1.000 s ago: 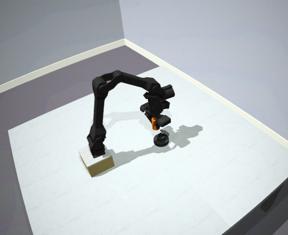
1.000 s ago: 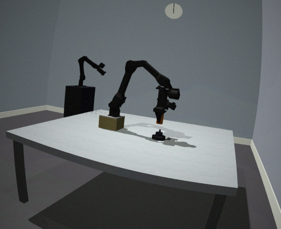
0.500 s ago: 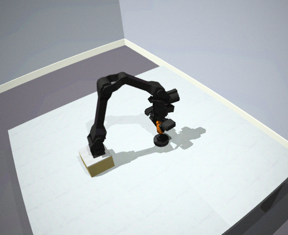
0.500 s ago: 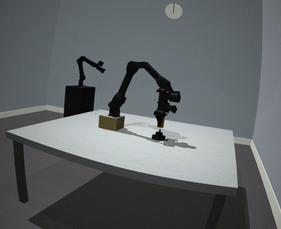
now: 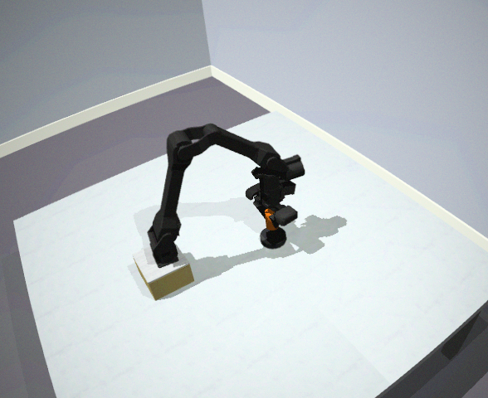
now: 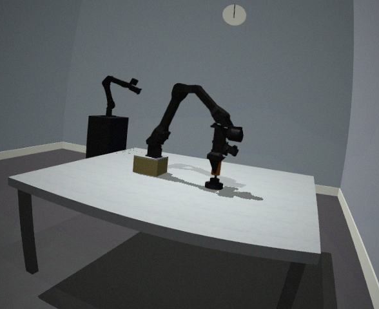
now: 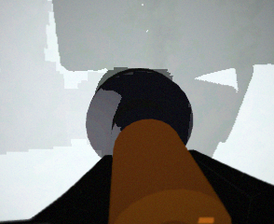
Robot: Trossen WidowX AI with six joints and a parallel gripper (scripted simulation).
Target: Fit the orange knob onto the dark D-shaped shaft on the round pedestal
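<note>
The orange knob lies 20 mm above my gripper tip. The rest, counted from my gripper tip: dark round pedestal: 40 mm below.
</note>
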